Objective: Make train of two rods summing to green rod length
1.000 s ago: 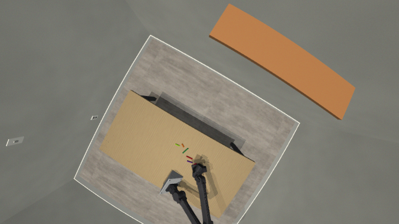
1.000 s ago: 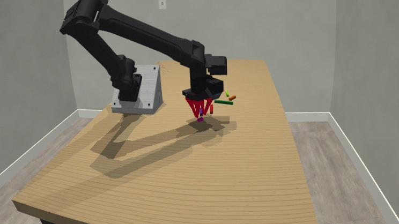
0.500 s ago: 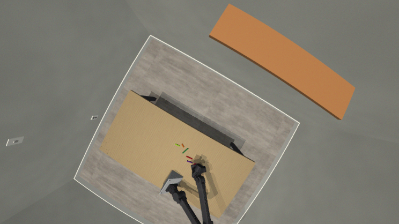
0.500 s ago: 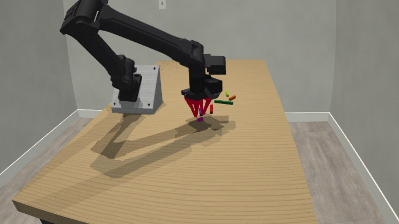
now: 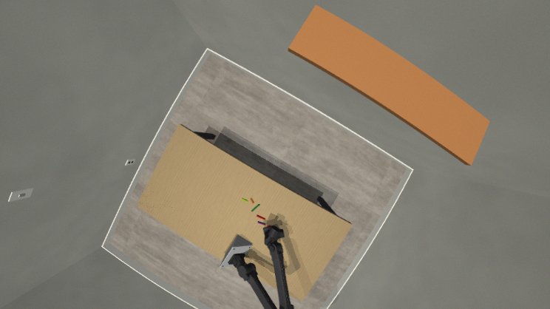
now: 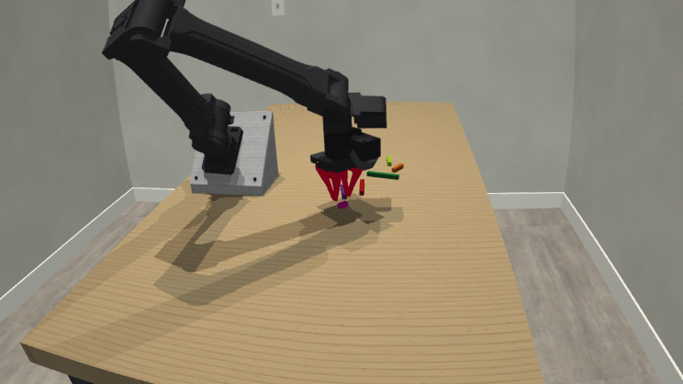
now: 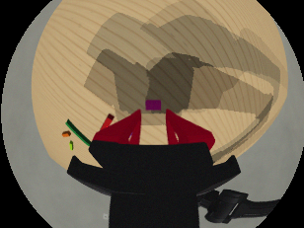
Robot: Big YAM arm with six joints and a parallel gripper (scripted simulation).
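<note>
Now: hand 20 mm above the magenta rod. Round my hand: red rod (100 mm to the left, 30 mm ahead, 20 mm below); green rod (170 mm to the left, 70 mm ahead, 20 mm below); purple rod (70 mm to the left, 20 mm below, 10 mm behind).
</note>
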